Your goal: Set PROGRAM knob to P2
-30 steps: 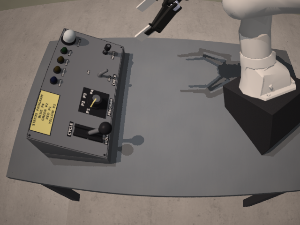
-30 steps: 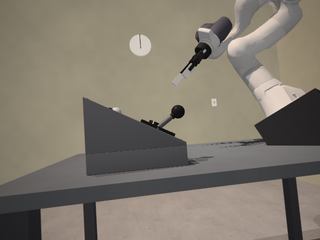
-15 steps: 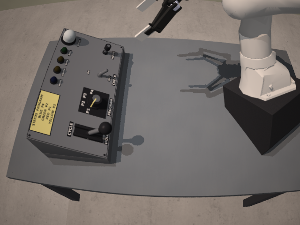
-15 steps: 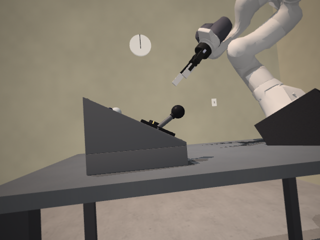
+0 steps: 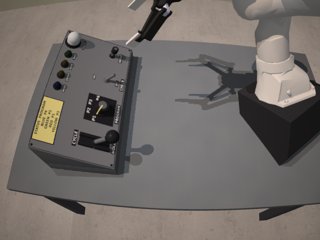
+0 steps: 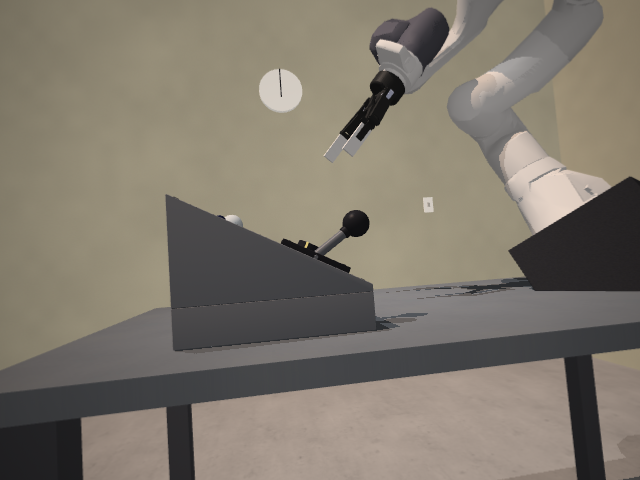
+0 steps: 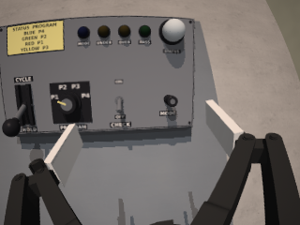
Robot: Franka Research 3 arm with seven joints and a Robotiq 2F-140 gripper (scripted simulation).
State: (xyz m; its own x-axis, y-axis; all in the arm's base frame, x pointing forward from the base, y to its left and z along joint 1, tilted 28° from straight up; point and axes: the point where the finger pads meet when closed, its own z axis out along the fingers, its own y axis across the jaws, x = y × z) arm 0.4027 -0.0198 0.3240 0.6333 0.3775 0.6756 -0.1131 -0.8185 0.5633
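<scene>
Now: the grey sloped console 240 mm below my hand, 150 mm ahead of it and 70 mm to the left of it. The rest, counted from my hand: small black mode knob 210 mm below, 110 mm to the right, 90 mm ahead; then check toggle 220 mm below, 100 mm ahead, 10 mm to the left; then black ball lever 250 mm to the left, 210 mm below, 120 mm ahead.
</scene>
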